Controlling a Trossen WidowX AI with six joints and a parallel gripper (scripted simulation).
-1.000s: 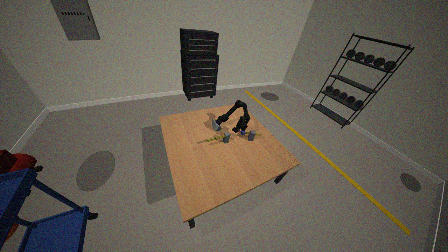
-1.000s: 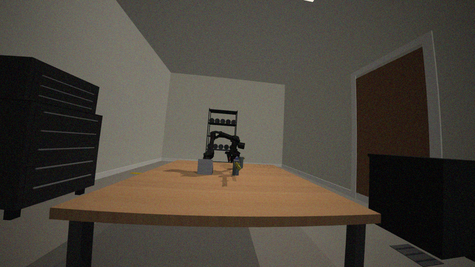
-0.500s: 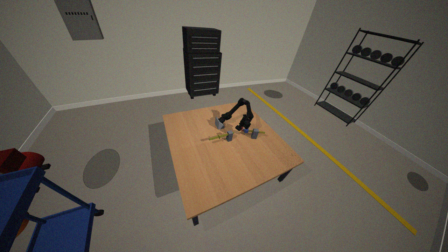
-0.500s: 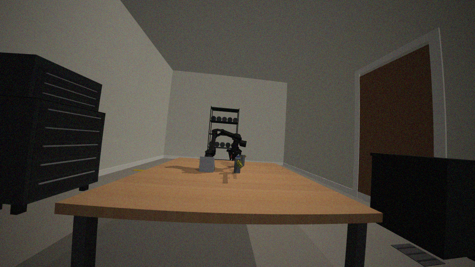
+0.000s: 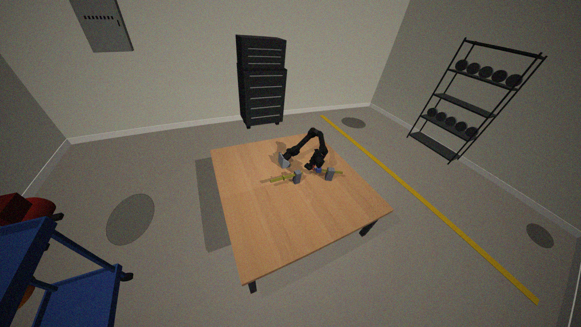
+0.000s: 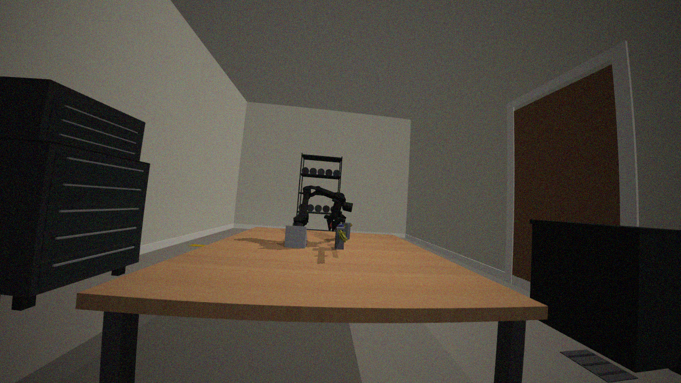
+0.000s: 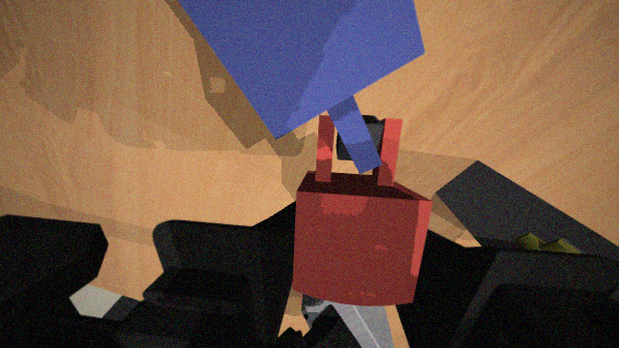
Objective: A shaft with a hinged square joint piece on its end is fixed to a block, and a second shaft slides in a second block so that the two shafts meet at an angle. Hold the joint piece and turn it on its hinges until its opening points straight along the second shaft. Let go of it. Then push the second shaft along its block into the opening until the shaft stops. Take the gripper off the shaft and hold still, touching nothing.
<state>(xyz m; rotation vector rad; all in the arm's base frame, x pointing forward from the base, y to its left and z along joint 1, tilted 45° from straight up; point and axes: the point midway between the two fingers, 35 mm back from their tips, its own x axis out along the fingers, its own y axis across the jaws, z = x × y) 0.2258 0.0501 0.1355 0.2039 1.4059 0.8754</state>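
The red square block is 3 cm above my gripper tip, 2 cm ahead of it and 1 cm to the left of it.
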